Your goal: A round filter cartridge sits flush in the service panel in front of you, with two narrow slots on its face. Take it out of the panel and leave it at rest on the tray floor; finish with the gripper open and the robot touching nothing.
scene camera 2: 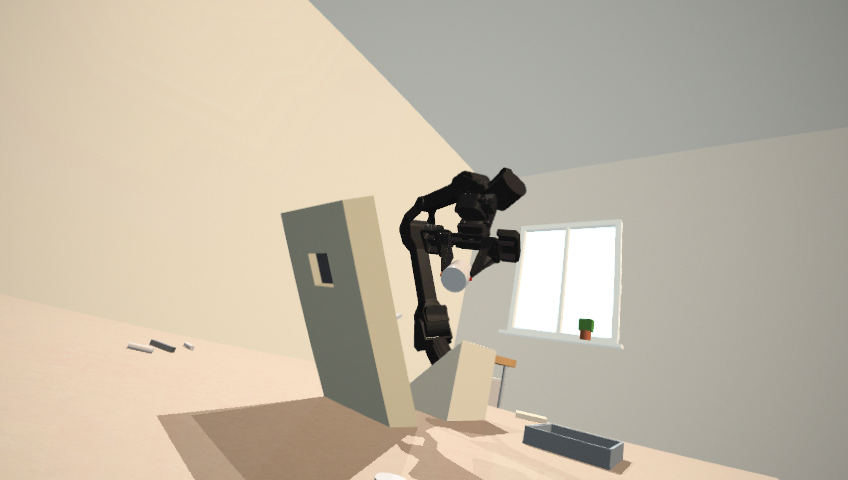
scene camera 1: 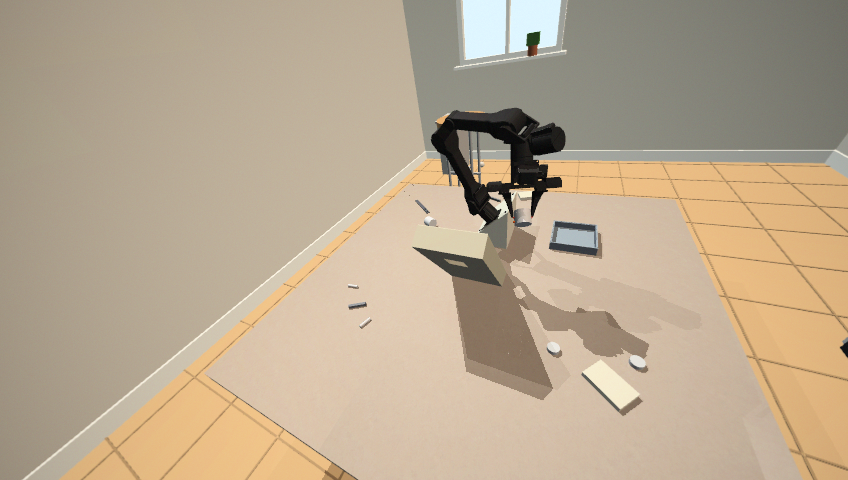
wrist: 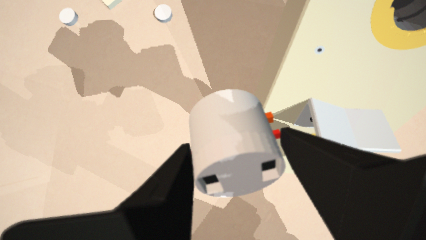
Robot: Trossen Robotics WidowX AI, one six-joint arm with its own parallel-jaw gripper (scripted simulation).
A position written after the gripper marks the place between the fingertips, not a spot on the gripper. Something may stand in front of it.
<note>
In view: the gripper (scene camera 2: 456, 273), a filter cartridge (scene camera 2: 456, 276), a cream service panel (scene camera 2: 336, 250), a grey-blue tray (scene camera 1: 582, 238) and a flat cream slab (scene camera 1: 610, 385).
The filter cartridge also shows in the wrist view (wrist: 234, 150). The gripper also shows in scene camera 1 (scene camera 1: 522, 217) and in the wrist view (wrist: 236, 143). The cream service panel shows as well in the wrist view (wrist: 353, 61).
</note>
